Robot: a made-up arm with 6 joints.
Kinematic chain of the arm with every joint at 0, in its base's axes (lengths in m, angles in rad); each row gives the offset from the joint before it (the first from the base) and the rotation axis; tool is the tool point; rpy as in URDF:
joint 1: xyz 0 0 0.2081 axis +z
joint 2: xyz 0 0 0 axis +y
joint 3: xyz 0.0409 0 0.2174 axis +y
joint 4: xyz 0.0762 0 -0.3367 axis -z
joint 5: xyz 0 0 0 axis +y
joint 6: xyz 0.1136 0 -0.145 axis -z
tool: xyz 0 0 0 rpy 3.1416 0 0
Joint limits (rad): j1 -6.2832..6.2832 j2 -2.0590..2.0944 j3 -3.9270..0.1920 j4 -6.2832..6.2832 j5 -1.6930..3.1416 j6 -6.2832..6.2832
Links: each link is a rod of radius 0.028 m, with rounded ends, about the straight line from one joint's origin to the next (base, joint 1, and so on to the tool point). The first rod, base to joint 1, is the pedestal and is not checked.
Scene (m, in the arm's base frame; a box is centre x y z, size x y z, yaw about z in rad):
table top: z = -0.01
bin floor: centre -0.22 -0.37 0 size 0.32 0.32 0.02 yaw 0.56
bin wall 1: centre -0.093 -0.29 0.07 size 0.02 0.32 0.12 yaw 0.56
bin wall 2: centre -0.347 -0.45 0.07 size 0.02 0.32 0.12 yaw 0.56
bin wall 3: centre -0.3 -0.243 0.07 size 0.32 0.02 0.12 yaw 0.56
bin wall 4: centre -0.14 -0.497 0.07 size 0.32 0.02 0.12 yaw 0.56
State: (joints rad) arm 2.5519 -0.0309 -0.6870 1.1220 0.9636 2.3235
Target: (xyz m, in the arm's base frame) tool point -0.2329 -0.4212 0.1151
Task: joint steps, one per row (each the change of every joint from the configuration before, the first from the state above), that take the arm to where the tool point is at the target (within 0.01 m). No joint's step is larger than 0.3 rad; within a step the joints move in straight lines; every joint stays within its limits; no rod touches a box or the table.
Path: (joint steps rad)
1: 0.2412 -0.1903 -0.2325 -0.0342 -0.2120 -0.0424
2: 0.2412 -0.1902 -0.2325 -0.0342 -0.2121 -0.0424
3: 0.2412 -0.1903 -0.2325 -0.0341 -0.2120 -0.0423
4: 0.1827 0.1950 0.0968 0.0697 0.2272 0.0318
5: 0.1828 0.1950 0.0968 0.0697 0.2272 0.0317
6: 0.1827 0.1950 0.0968 0.0697 0.2272 0.0318
7: 0.1828 0.1951 0.0968 0.0697 0.2272 0.0318

